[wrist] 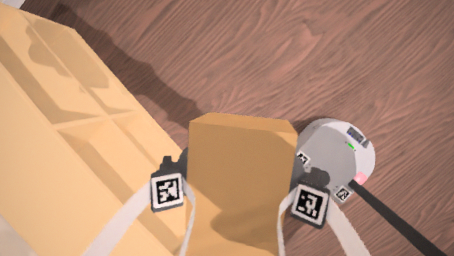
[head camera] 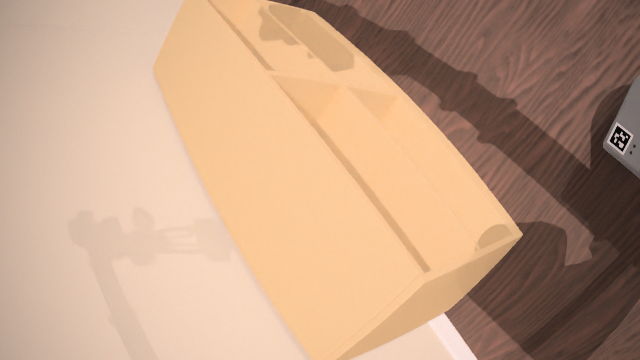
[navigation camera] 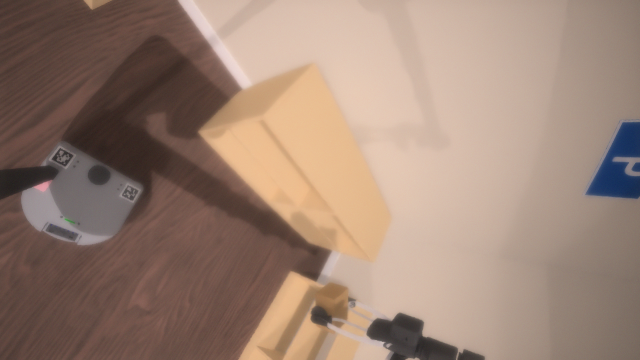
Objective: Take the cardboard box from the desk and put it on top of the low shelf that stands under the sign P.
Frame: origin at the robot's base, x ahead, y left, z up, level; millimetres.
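Seen in the pictures: gripper, fingertip midpoint: (wrist: 240, 166) (navigation camera: 322, 303); robot's base, origin of the base link: (wrist: 311, 166) (navigation camera: 98, 174).
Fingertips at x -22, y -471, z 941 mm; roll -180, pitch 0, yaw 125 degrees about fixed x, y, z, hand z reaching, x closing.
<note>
Pixels of each thing's middle, then the offset from my fingertips to it. Level surfaces: height alone.
- cardboard box, body centre: (wrist: 239, 183) (navigation camera: 332, 307) 2 mm left, 3 mm ahead, 29 mm up
- low shelf, its level: 331 mm down
- blue sign P, body centre: (navigation camera: 631, 164) 467 mm right, 744 mm ahead, 809 mm up
The cardboard box (navigation camera: 332, 296) (wrist: 240, 165) is between the two fingertips of my gripper (navigation camera: 336, 309) (wrist: 240, 166), which is shut on it. Box and gripper are up in the air; they do not show in the head view. The low shelf (head camera: 280, 175) (navigation camera: 330, 160) (wrist: 35, 165) stands against the wall, its top board bare and its compartments facing the floor side. In the wrist view it lies left of the box, and the box hides part of its edge. The blue sign P (navigation camera: 615, 165) is on the wall above that shelf, cut by the right image edge.
A second shelf (navigation camera: 296, 282) shows behind the gripper at the bottom of the navigation view. My round base (head camera: 631, 135) (navigation camera: 87, 200) (wrist: 325, 145) stands on the wooden floor in front of the low shelf. The wall is behind both shelves.
</note>
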